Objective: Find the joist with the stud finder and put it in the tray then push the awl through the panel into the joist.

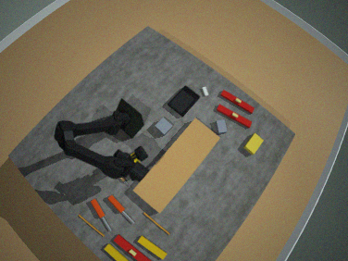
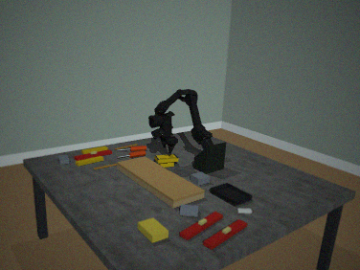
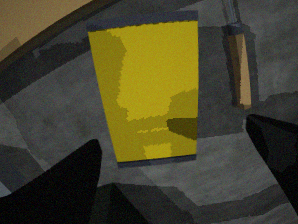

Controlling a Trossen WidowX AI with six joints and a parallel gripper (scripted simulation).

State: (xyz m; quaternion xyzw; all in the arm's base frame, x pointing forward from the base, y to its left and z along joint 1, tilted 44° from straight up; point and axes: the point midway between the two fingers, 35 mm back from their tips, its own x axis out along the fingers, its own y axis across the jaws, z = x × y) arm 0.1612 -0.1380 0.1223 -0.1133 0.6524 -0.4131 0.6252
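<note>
Now: the yellow stud finder 10 mm to the left of my gripper tip and 80 mm below it. Round my gripper tip: black tray (40 mm ahead, 480 mm to the left, 80 mm below); small white piece (110 mm ahead, 620 mm to the left, 80 mm below); awl (90 mm to the right, 80 mm below).
</note>
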